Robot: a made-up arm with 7 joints. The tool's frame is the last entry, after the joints.
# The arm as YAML. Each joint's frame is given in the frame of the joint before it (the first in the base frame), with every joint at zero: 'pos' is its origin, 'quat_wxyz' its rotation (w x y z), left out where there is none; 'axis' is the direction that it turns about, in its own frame. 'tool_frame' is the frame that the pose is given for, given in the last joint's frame.
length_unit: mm
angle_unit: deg
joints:
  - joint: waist
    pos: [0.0, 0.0, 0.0]
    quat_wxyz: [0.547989, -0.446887, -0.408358, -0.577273]
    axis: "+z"
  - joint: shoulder
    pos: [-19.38, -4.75, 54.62]
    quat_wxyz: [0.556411, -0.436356, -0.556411, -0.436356]
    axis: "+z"
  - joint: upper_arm
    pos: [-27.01, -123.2, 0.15]
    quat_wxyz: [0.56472, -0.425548, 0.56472, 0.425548]
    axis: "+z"
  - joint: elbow
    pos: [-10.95, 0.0, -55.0]
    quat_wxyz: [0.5, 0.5, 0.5, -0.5]
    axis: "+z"
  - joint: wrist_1
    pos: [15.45, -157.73, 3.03]
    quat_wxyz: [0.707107, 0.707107, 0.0, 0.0]
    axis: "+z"
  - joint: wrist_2
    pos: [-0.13, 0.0, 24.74]
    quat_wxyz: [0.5, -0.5, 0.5, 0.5]
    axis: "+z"
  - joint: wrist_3
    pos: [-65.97, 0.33, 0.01]
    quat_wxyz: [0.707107, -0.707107, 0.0, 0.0]
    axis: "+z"
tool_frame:
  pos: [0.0, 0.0, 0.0]
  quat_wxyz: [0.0, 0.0, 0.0, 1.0]
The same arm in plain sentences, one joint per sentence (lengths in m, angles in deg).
The arm has seven revolute joints in a row. What follows holds with every joint at zero, and every direction is one of the base frame's.
Joint 1 is mounted at the same point as the base frame's origin and turns about the direction (0.068403, 0.961235, 0.26711).
Joint 2 is mounted 0.001 m along -x and 0.058 m along +y and 0.004 m along -z from joint 1 and turns about the direction (0.968889, -0.0002, -0.247497).
Joint 3 is mounted 0.031 m along -x and 0.008 m along +y and 0.122 m along -z from joint 2 and turns about the direction (0.247497, -0.0001, 0.968889).
Joint 4 is mounted 0.003 m along -x and 0.056 m along -z from joint 3 and turns about the direction (0.0002, 1, 0).
Joint 5 is mounted 0.149 m along +x and 0.003 m along +y and 0.054 m along -z from joint 4 and turns about the direction (0.968889, -0.0002, -0.247497).
Joint 6 is mounted 0.024 m along +x and 0.006 m along -z from joint 5 and turns about the direction (0.0002, 1, 0).
Joint 7 is mounted 0.064 m along +x and 0.016 m along -z from joint 6 and turns about the direction (0.247497, -0.0001, 0.968889).
The tool frame, which is the frame that the pose is given for, is mounted at the same point as joint 7; its axes are the base frame's turned by roll 0, pitch 14.33 and yaw -0.01 deg (as in URDF: about the fixed x, then y, then z).

